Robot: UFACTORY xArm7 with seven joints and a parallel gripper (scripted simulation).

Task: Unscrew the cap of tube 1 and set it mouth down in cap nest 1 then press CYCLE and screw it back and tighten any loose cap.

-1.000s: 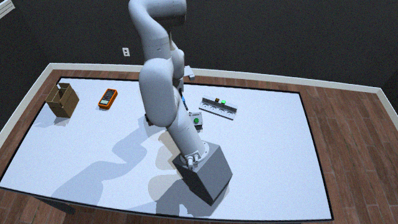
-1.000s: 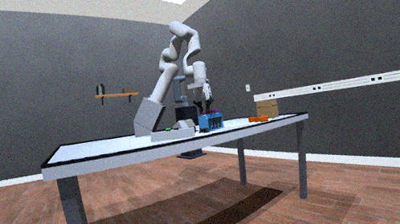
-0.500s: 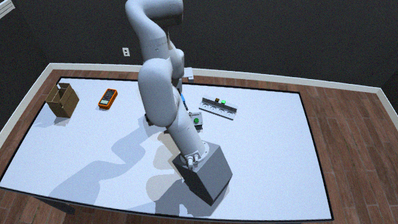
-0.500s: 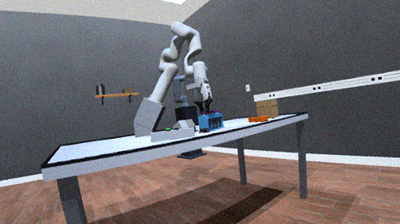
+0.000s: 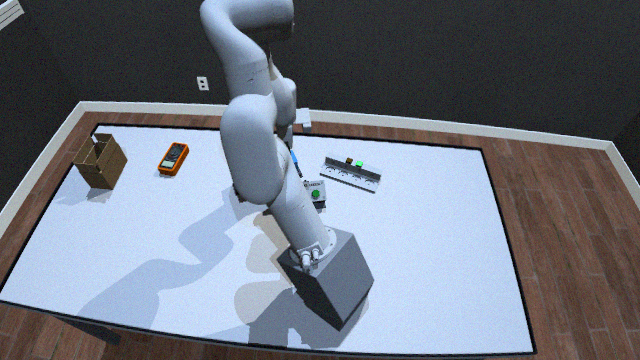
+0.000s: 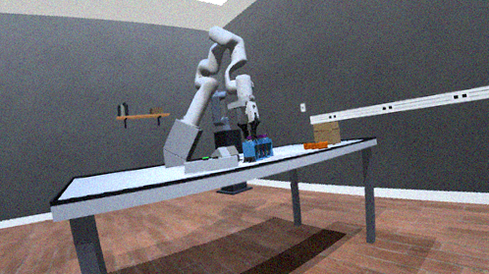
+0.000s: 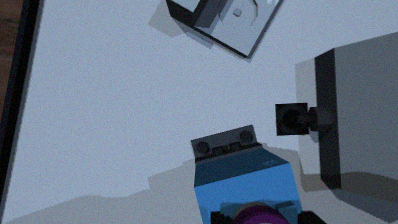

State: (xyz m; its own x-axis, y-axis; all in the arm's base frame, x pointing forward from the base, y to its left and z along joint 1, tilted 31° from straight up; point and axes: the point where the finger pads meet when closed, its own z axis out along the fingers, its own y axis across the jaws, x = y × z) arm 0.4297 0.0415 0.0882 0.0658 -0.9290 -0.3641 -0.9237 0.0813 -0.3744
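My gripper is now 12 cm past the grey key housing, 8 cm to the left of it and 8 cm above it.
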